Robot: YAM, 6 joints.
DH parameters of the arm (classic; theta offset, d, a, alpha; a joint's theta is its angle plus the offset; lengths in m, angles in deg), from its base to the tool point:
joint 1: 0 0.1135 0.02 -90
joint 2: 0 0 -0.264 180
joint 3: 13.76 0 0.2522 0
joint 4: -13.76 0 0.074 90
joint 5: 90 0 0 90
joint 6: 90 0.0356 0 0
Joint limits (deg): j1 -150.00..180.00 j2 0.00..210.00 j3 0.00..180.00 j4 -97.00..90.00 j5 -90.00..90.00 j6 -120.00..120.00
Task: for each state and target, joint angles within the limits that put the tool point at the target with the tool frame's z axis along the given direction. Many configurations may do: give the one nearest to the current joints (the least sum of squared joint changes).
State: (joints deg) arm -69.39 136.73 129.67 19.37 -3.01 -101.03
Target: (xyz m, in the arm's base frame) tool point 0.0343 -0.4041 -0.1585 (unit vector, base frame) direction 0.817 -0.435 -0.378
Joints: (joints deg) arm -89.23 172.08 79.92 51.87 -54.22 -101.03
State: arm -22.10 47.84 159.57 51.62 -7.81 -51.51
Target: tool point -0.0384 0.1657 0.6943 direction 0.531 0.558 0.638
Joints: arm -68.55 67.12 152.58 31.54 -44.28 -51.51
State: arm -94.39 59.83 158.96 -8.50 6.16 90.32
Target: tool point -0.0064 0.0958 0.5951 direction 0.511 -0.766 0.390
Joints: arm -78.70 44.79 126.81 -57.41 -20.55 90.32
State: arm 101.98 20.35 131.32 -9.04 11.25 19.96
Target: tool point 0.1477 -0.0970 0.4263 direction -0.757 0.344 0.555
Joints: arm 147.97 0.13 81.69 -47.61 -6.31 19.96
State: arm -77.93 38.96 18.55 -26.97 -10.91 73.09
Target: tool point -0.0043 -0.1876 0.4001 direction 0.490 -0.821 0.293
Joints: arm -97.82 48.26 46.43 23.25 -36.66 73.09
